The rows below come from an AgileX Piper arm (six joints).
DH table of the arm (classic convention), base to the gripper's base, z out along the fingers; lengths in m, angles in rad. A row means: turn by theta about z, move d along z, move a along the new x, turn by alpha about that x. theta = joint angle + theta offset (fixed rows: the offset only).
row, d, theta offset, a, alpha
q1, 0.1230, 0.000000, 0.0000, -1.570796
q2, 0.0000, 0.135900, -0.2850, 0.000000
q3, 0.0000, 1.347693, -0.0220, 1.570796
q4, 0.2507, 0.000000, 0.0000, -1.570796
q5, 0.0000, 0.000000, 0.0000, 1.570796
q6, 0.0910, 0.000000, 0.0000, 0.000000
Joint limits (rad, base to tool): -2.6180..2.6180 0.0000..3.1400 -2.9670..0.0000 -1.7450..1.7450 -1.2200..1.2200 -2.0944..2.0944
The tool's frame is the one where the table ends.
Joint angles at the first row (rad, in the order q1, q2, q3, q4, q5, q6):
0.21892 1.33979 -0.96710 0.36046 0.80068 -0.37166
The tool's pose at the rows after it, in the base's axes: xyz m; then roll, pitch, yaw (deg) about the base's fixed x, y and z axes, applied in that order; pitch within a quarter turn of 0, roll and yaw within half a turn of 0:
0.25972 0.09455 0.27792 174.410 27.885 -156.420
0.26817 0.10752 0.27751 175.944 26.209 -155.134
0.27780 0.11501 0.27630 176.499 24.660 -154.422
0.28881 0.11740 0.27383 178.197 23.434 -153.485
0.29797 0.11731 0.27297 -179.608 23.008 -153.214
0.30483 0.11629 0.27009 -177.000 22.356 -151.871
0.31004 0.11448 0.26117 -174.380 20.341 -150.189
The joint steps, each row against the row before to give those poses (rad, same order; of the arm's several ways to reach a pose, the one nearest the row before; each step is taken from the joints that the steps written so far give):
0.08129 0.05391 -0.05273 -0.15594 0.01952 0.13165
0.04686 0.05009 -0.05311 -0.05828 0.02190 0.06381
0.01661 0.04841 -0.04985 -0.02105 0.02587 0.01951
0.00203 0.04522 -0.04304 -0.03475 0.01598 0.00999
0.00000 0.03076 -0.03270 -0.04802 0.00450 0.02622
-0.00001 0.02452 -0.01812 -0.04819 0.00002 0.00833
-0.00001 0.02878 -0.00175 -0.05021 0.00192 0.00235

